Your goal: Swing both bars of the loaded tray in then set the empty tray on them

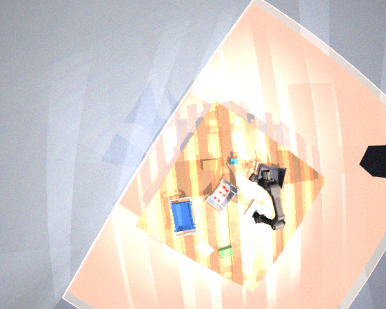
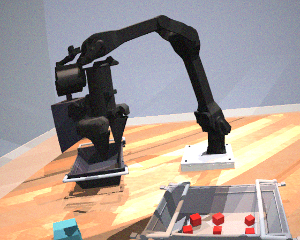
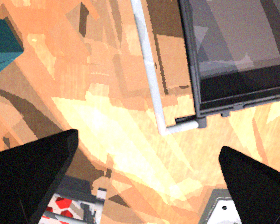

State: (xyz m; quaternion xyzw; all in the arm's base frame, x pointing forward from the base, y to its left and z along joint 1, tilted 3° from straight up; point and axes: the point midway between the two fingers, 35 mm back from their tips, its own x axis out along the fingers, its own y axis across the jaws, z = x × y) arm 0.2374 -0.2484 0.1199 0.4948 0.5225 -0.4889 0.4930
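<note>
Now: the dark tray 13 cm behind my gripper tip, 12 cm to the right of it and 8 cm below it. From my gripper tip the other things lie so: cyan cube: 21 cm ahead, 10 cm below, 4 cm to the right; tan block: 37 cm ahead, 10 cm to the left, 9 cm below; green block: 66 cm to the left, 20 cm behind, 10 cm below.
</note>
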